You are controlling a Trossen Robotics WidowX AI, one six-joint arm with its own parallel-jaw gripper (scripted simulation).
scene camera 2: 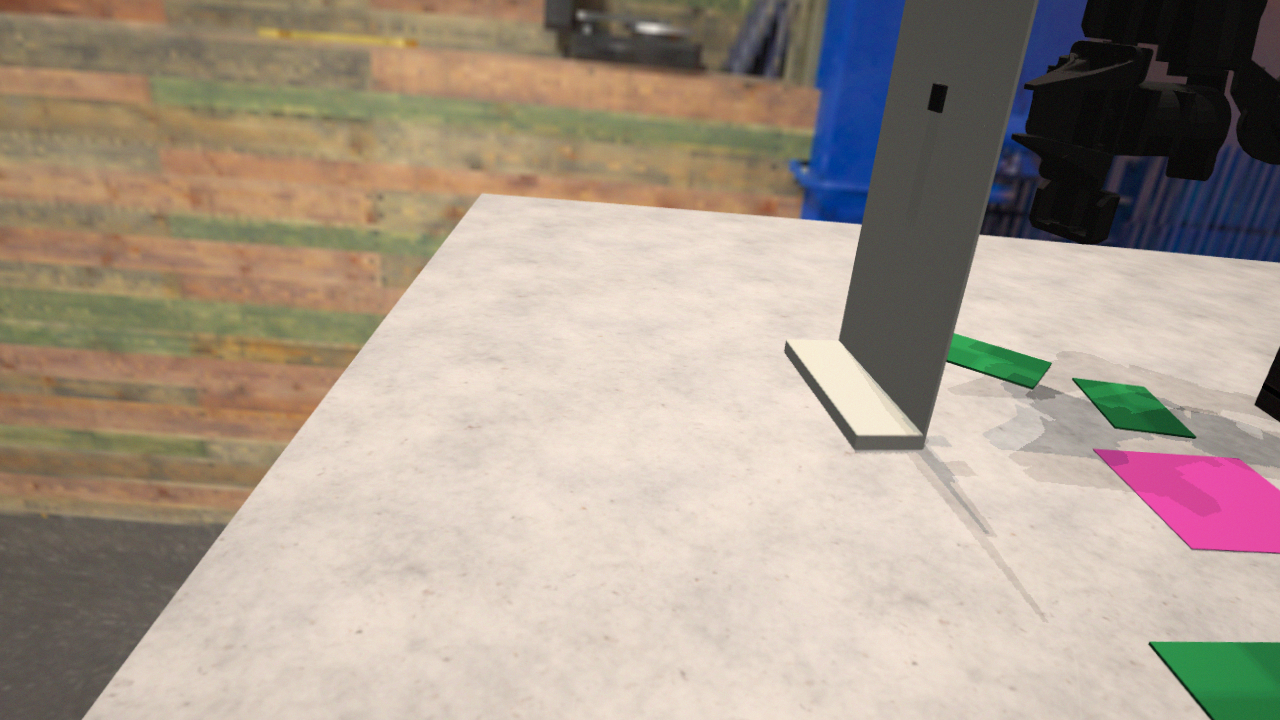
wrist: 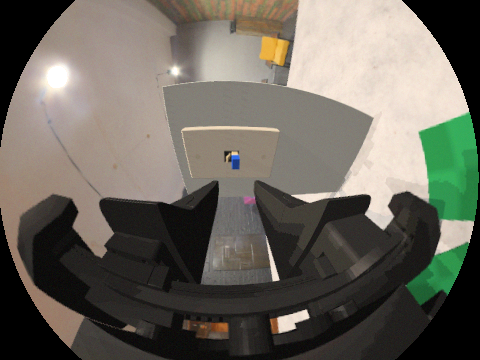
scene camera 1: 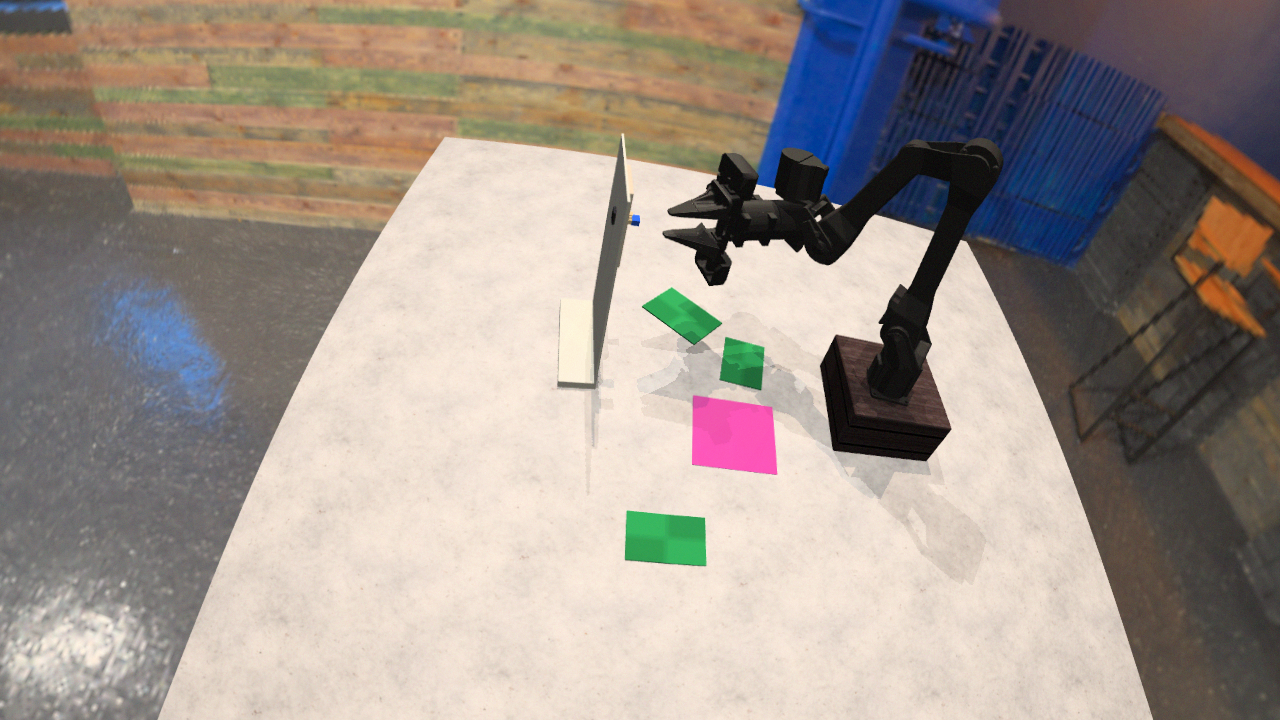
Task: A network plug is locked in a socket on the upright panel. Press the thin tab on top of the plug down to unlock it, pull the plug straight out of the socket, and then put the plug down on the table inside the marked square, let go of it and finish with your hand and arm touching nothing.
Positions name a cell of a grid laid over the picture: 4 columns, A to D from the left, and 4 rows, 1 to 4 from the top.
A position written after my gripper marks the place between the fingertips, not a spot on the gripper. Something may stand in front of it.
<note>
I see my gripper (scene camera 2: D1), an upright cream panel (scene camera 1: B2) and a magenta marked square (scene camera 1: C3).
My gripper shows as well in the wrist view (wrist: B3) and in scene camera 1 (scene camera 1: C2). The upright cream panel shows as well in the wrist view (wrist: C2).
</note>
